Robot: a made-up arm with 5 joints.
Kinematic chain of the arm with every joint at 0, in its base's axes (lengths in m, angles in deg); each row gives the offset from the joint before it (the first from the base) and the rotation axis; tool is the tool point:
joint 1: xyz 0 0 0.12 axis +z
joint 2: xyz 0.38 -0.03 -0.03 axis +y
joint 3: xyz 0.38 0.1 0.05 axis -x
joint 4: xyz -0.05 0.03 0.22 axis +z
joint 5: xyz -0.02 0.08 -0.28 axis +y
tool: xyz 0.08 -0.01 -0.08
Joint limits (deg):
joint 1: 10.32..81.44
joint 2: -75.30..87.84
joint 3: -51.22..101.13
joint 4: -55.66..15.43
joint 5: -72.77..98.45
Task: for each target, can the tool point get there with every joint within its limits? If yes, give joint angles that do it. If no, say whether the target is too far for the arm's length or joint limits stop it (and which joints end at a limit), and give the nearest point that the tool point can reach.
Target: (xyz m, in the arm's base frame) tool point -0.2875 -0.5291 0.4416
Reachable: no: joint limits stop it (at a limit: joint 1, joint 2, joint 3, joint 4) | nearest point 0.4476 -0.0215 0.3231 | short by 0.901 m
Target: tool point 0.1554 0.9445 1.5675
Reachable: no: too far | nearest point 0.0900 0.5469 0.5104 | short by 1.131 m
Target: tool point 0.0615 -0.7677 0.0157
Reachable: no: joint limits stop it (at a limit: joint 1, joint 2) | nearest point 0.3491 -0.0395 -0.1964 | short by 0.811 m
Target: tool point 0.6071 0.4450 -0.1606
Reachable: yes | joints 22.38 41.41 -30.96 -5.03 -44.08
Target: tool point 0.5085 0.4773 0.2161
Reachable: yes | joints 21.76 -29.83 -37.85 -0.28 52.14
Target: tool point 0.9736 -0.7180 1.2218
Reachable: no: too far | nearest point 0.5388 -0.0002 0.4681 | short by 1.128 m
